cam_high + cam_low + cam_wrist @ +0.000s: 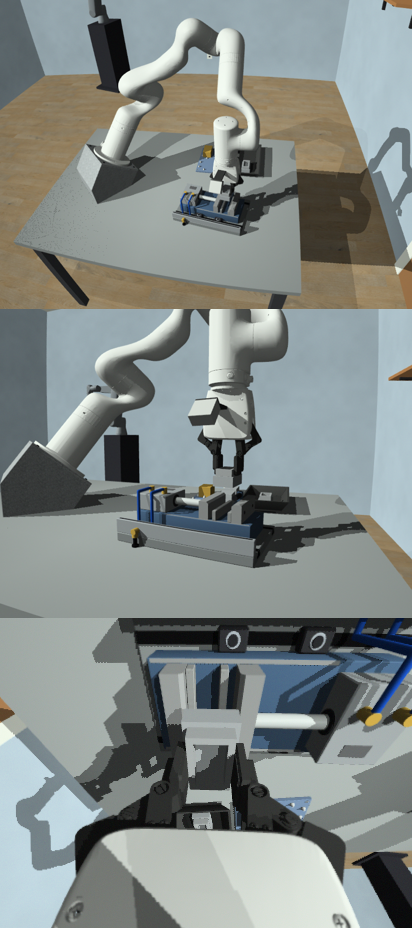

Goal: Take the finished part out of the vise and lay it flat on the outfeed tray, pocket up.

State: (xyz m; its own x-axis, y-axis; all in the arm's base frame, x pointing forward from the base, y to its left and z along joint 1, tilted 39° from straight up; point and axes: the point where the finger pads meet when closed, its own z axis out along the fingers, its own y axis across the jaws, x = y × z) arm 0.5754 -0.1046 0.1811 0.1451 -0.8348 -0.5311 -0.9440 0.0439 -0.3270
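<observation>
Right now the screw rod is 9 cm below my hand, 8 cm behind it and 1 cm to the right of it. From my hand the other things lie so: vise: 13 cm below, 6 cm behind, 1 cm to the right; then grey block: 36 cm to the left, 18 cm behind, 14 cm below; then yellow block: 33 cm to the left, 26 cm behind, 14 cm below.
</observation>
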